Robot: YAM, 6 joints.
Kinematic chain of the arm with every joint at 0, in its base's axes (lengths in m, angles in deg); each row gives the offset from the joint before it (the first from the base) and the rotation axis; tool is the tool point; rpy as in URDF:
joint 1: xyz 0 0 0.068 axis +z
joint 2: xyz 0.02 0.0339 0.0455 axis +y
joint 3: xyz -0.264 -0.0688 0 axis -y
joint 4: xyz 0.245 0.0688 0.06 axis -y
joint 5: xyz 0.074 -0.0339 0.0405 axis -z
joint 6: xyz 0.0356 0 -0.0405 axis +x
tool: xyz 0 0 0 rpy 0 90 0
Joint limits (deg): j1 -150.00..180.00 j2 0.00..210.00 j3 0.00..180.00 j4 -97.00..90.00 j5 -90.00..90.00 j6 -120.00..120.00
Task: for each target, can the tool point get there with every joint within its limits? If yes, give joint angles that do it. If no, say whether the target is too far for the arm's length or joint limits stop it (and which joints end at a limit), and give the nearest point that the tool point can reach.
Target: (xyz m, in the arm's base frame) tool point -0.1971 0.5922 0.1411
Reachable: yes | joints 111.26 171.20 152.77 23.28 60.74 -55.54
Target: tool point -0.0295 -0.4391 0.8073
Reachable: no: too far | nearest point -0.0231 -0.3434 0.6489 | short by 0.185 m
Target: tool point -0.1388 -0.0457 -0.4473
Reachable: no: joint limits stop it (at a limit: joint 1, joint 2) | nearest point -0.1451 -0.0735 -0.3687 | short by 0.084 m
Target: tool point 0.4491 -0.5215 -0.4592
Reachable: no: too far | nearest point 0.3290 -0.3820 -0.2747 | short by 0.261 m
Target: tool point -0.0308 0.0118 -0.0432
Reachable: yes | joints -90.96 179.95 22.15 -16.69 60.46 65.95
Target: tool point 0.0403 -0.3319 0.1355
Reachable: yes | joints -88.77 116.94 72.27 -60.86 -68.57 -36.23
